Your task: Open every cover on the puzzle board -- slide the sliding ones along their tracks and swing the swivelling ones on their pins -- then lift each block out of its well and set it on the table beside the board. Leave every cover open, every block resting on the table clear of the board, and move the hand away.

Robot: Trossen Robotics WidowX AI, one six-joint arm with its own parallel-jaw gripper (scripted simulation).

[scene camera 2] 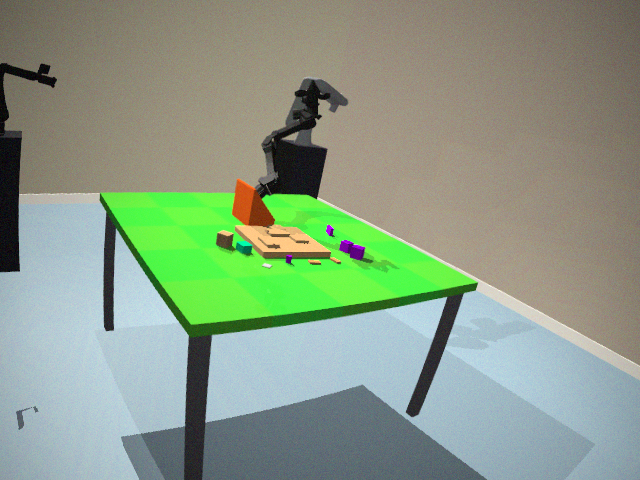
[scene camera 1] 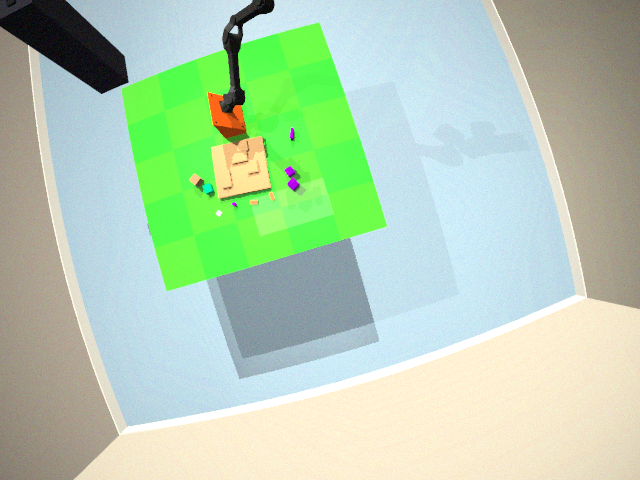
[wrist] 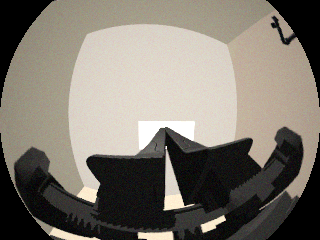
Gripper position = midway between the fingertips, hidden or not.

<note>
The gripper (wrist: 164, 130) is shut, with nothing in its grasp. Also in view: a tan puzzle board (scene camera 1: 243, 183).
The tan puzzle board also shows in scene camera 2 (scene camera 2: 250, 234).
</note>
